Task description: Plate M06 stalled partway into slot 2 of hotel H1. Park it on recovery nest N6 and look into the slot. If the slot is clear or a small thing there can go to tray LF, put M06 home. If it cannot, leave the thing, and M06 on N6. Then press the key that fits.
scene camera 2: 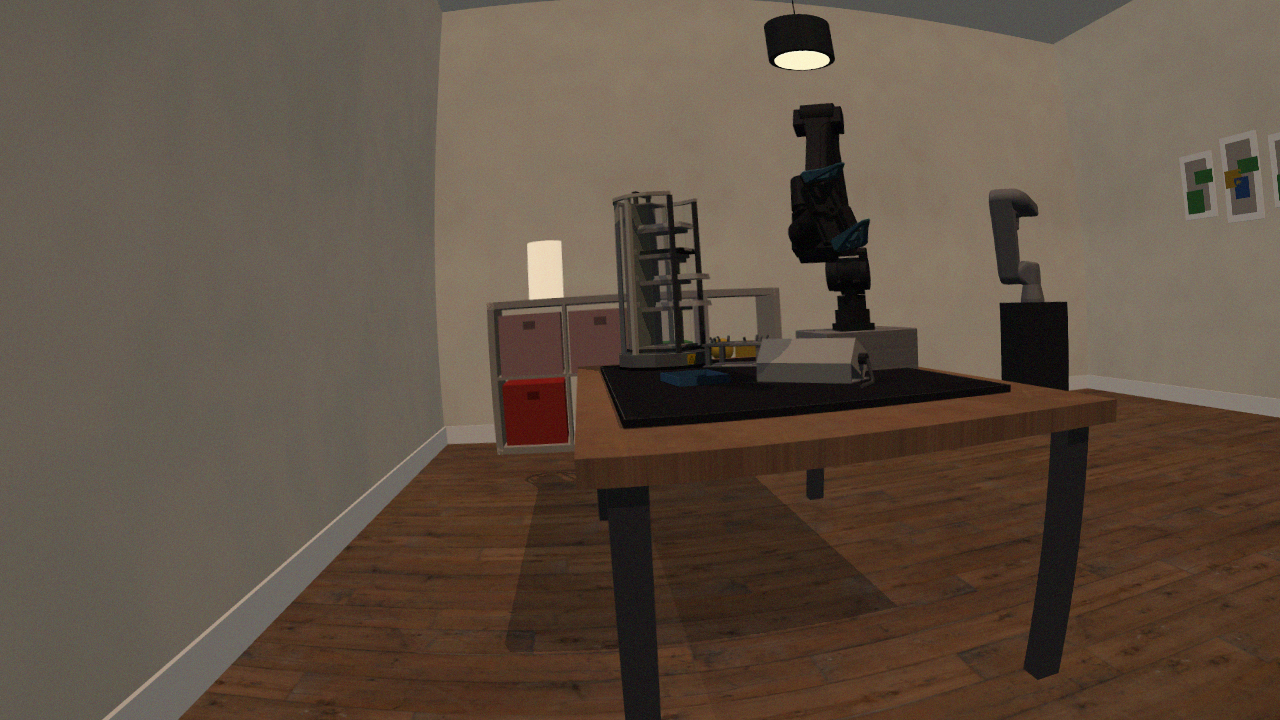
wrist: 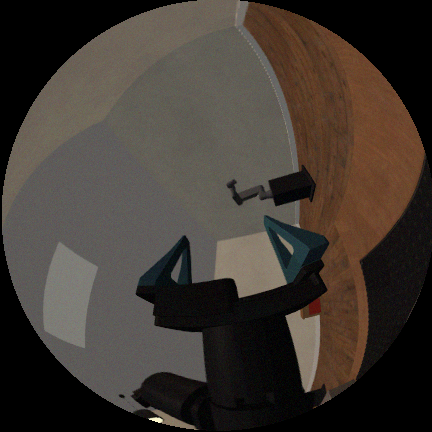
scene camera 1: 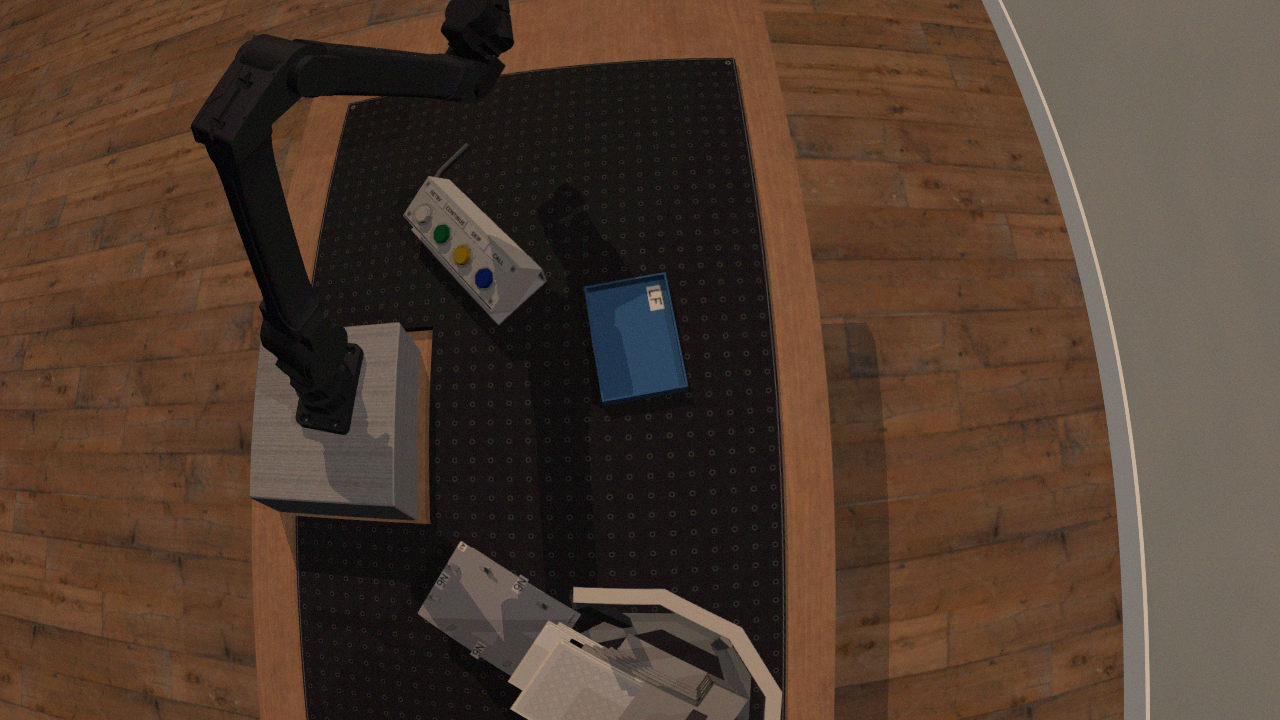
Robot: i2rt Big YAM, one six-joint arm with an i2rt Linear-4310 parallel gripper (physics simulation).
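Frame: origin at the arm's base, x back, y left, z down, level; centimetres.
Where they show: gripper, fingertip midpoint: [scene camera 2: 854, 191] [wrist: 224, 229]; arm's base at its link origin: [scene camera 2: 853, 329] [scene camera 1: 330, 388].
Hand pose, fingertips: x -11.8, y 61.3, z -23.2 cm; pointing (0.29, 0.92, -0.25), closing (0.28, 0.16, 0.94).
Each offset is from my fingertips to the top centre of the thing. "pt": to the spot under its first point.
My gripper [scene camera 2: 852, 197] [wrist: 224, 229] is open and empty, its teal fingers wide apart, high above the table. In scene camera 1 its fingers do not show. Hotel H1 {dx -34.3, dy -95.4, dz -16.5 cm} [scene camera 1: 626, 594] [scene camera 2: 629, 286] is a tall rack with several levels. Pale plates stick out of it in scene camera 2; I cannot tell which is M06, and the inside of slot 2 is hidden. Nest N6 {dx -14.4, dy -86.3, dz +24.3 cm} [scene camera 1: 465, 601] is a grey plate beside the hotel, with no plate seen on its visible part. Tray LF {dx -26.5, dy -47.7, dz +30.2 cm} [scene camera 1: 640, 344] [scene camera 2: 693, 378] is blue and looks empty. The key box {dx -2.6, dy -37.1, dz +23.5 cm} [scene camera 1: 505, 259] [scene camera 2: 810, 358] has white, green, yellow and blue keys.
The arm's grey base block [scene camera 1: 358, 474] stands at the table's left edge in scene camera 1, between the key box and N6. A thin cable {pt dx +5.0, dy -21.2, dz +31.3 cm} [scene camera 1: 452, 159] leaves the key box. A shelf unit [scene camera 2: 492, 385] and another small arm [scene camera 2: 1008, 241] [wrist: 250, 192] stand away from the table.
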